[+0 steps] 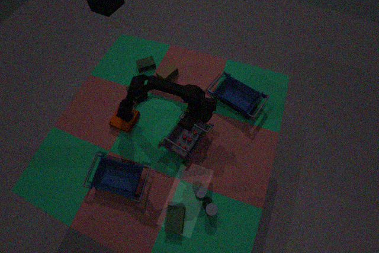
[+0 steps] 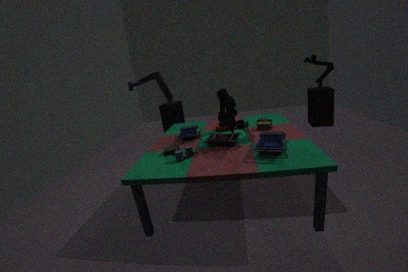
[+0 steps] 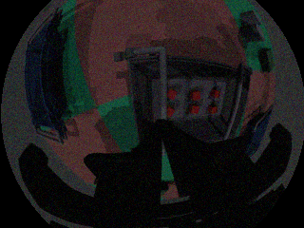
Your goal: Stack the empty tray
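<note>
The blue tray is 450 mm to the right of my gripper tip, 200 mm behind it and 50 mm below it.
</note>
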